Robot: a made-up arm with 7 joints.
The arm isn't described. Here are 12 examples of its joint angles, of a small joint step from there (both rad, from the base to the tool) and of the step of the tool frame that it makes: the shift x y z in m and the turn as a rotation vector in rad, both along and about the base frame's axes.
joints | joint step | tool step
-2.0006 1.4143 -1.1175 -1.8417 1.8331 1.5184 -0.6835 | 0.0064 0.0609 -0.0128 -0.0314 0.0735 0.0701 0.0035 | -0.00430 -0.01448 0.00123 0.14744 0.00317 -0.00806
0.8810 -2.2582 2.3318 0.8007 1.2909 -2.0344 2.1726 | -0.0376 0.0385 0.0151 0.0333 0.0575 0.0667 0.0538 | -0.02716 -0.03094 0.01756 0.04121 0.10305 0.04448
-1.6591 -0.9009 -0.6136 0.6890 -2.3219 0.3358 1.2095 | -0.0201 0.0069 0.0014 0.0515 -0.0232 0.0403 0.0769 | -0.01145 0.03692 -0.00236 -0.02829 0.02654 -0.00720
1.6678 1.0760 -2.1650 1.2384 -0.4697 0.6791 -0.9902 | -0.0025 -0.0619 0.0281 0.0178 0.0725 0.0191 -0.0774 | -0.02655 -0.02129 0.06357 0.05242 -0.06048 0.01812
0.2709 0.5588 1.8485 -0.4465 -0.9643 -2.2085 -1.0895 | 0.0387 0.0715 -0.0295 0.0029 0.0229 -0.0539 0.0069 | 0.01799 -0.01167 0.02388 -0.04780 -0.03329 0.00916
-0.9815 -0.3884 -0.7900 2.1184 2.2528 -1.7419 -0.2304 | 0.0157 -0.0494 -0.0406 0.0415 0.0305 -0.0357 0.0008 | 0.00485 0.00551 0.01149 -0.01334 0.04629 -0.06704
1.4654 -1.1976 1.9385 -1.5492 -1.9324 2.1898 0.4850 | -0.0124 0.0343 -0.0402 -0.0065 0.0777 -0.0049 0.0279 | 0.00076 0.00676 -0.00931 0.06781 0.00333 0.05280
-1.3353 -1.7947 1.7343 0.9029 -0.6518 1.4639 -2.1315 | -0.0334 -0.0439 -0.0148 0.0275 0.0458 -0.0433 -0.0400 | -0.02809 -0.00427 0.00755 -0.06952 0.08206 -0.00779
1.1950 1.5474 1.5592 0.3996 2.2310 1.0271 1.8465 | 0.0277 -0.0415 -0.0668 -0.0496 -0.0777 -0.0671 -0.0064 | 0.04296 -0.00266 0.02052 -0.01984 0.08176 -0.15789
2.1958 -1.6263 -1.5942 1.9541 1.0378 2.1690 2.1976 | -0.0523 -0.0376 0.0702 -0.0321 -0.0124 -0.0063 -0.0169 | -0.02396 0.02925 -0.00066 0.06376 0.09176 -0.06256
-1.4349 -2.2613 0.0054 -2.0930 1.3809 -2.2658 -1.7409 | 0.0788 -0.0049 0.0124 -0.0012 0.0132 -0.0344 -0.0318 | -0.00451 -0.00098 0.02693 -0.02979 -0.08323 -0.04028
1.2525 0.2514 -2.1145 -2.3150 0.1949 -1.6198 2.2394 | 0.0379 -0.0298 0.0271 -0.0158 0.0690 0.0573 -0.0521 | -0.06247 -0.01567 -0.00803 -0.05969 -0.00860 0.07822
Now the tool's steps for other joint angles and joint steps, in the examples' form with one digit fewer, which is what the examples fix.
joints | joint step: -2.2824 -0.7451 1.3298 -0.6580 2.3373 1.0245 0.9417 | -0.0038 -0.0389 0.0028 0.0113 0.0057 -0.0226 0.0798
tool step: 0.0146 -0.0219 0.0030 -0.0626 -0.0478 0.0829
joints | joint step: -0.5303 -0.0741 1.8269 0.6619 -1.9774 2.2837 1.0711 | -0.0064 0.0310 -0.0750 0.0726 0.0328 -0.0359 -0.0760
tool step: 0.0120 0.0307 -0.0307 -0.0516 0.1438 0.0768
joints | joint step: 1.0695 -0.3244 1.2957 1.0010 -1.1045 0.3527 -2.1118 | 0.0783 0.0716 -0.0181 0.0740 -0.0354 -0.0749 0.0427
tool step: -0.0155 0.0056 -0.0205 -0.1524 -0.0018 -0.0823
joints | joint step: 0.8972 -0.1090 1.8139 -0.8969 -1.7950 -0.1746 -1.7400 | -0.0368 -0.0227 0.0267 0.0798 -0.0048 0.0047 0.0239
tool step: -0.0245 0.0456 0.0082 -0.0337 0.0084 -0.0720
